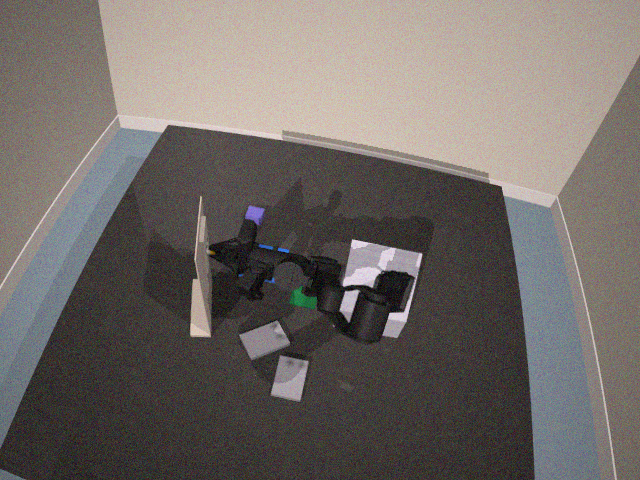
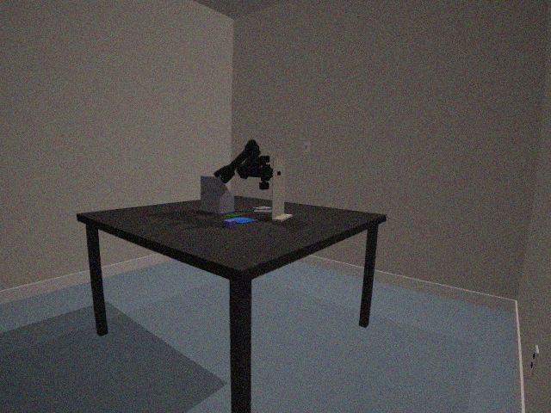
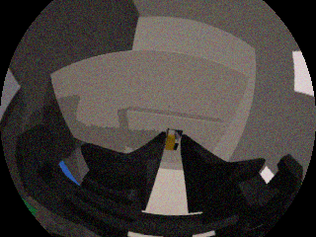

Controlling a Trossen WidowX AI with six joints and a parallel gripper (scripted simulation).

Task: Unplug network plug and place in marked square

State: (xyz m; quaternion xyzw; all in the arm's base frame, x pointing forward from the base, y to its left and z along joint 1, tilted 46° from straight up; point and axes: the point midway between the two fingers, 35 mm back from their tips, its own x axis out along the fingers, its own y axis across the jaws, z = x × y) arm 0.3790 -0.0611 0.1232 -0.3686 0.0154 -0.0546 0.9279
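The blue marked square is 240 mm below my gripper tip, 170 mm to the right of it and 100 mm behind it. The rest, counted from my gripper tip: flat green square (240 mm below, 220 mm behind, 90 mm to the right); then upright panel (100 mm below, 30 mm ahead); then network plug (right at my gripper tip).
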